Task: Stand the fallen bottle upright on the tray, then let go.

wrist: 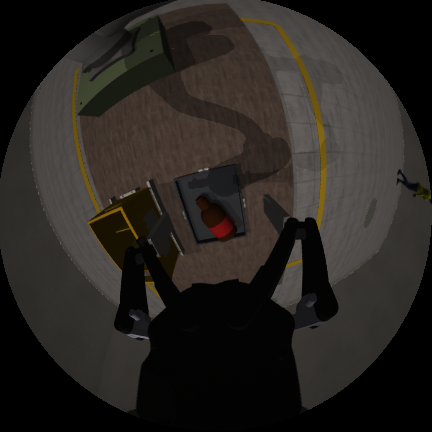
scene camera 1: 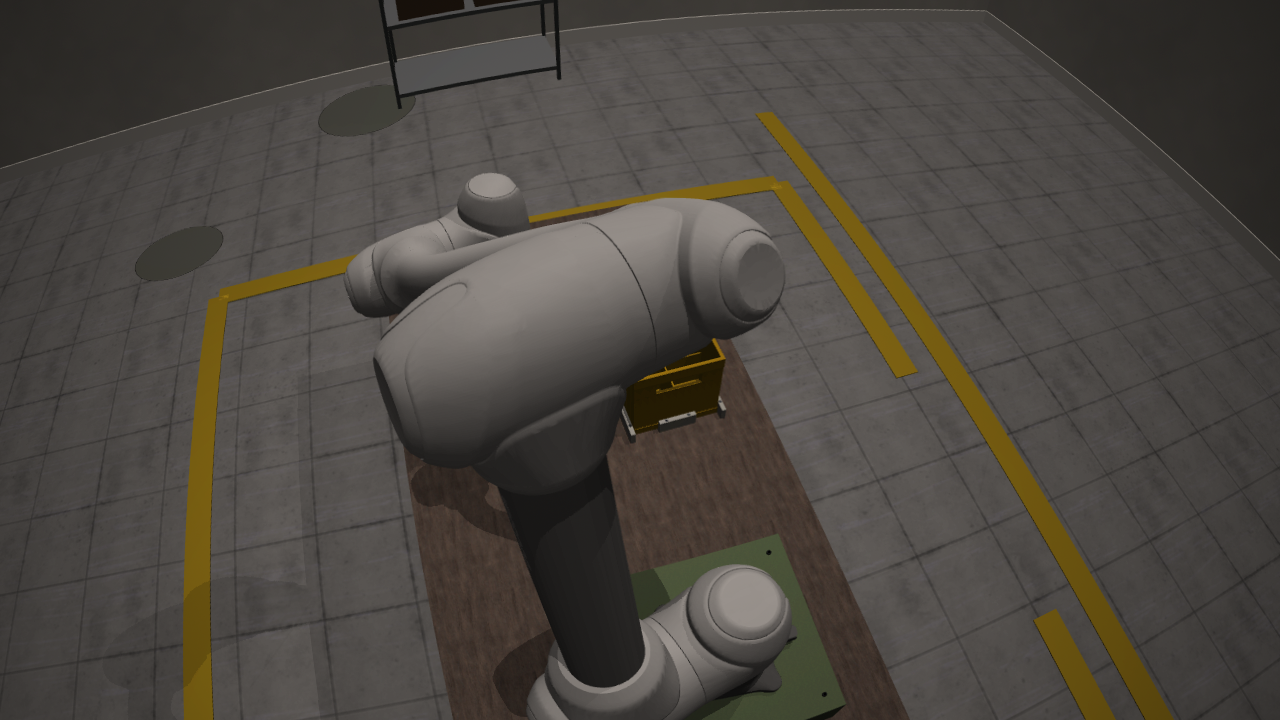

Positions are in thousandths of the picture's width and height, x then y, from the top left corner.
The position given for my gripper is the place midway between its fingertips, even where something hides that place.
My gripper shows in the wrist view (499,490). A bottle shows in the wrist view (492,497).
